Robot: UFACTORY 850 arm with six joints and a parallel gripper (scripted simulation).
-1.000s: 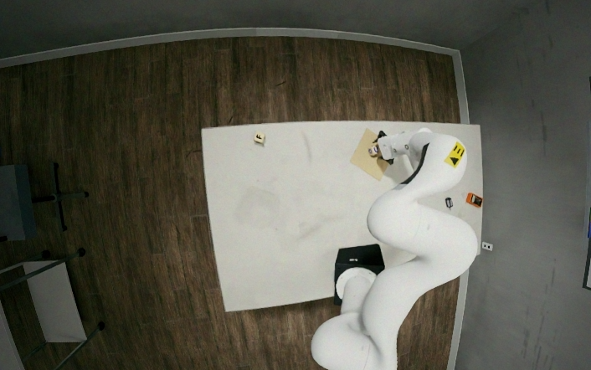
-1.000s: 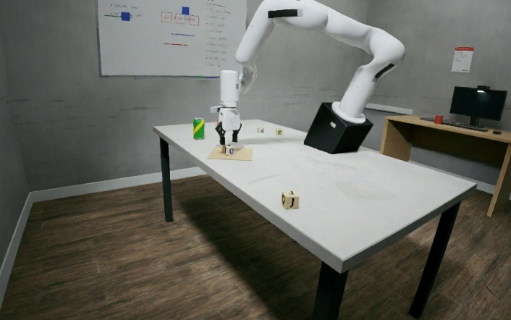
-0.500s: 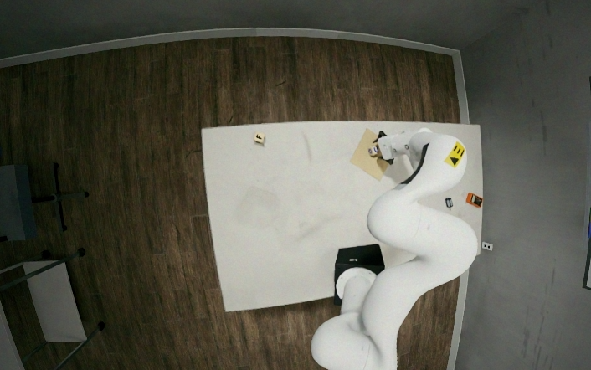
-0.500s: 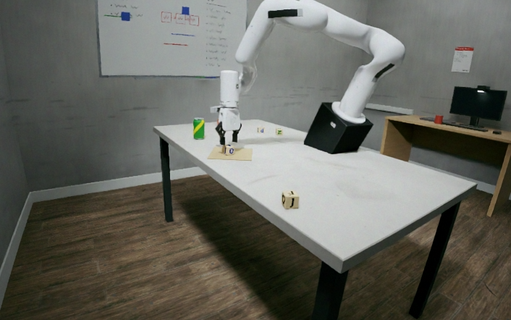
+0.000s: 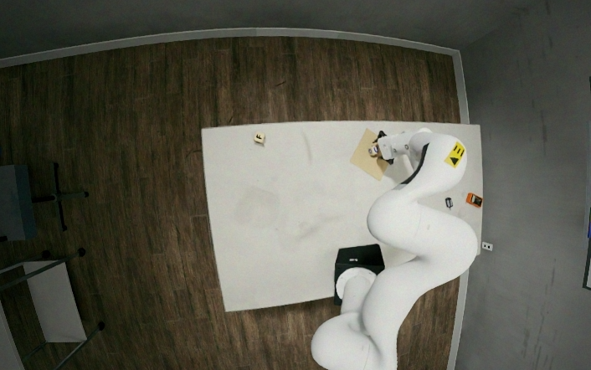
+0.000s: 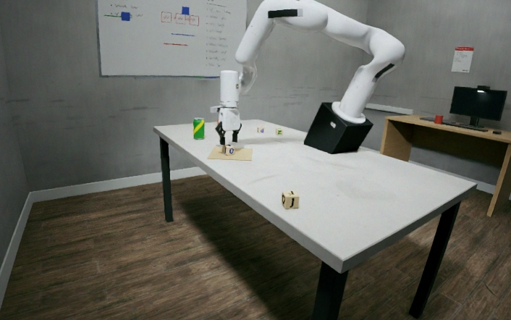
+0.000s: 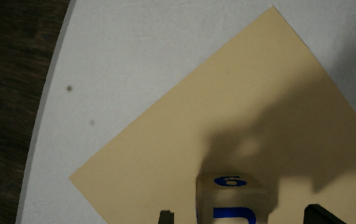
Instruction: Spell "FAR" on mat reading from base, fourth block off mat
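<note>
My gripper is now 2 cm past the tan mat, 1 cm to the left of it and 7 cm above it. The rest, counted from my hand: yellow can: 7 cm behind, 37 cm to the right, 1 cm below; dark object: 43 cm behind, 46 cm to the right, 5 cm below; small orange object: 48 cm behind, 70 cm to the right, 6 cm below.
</note>
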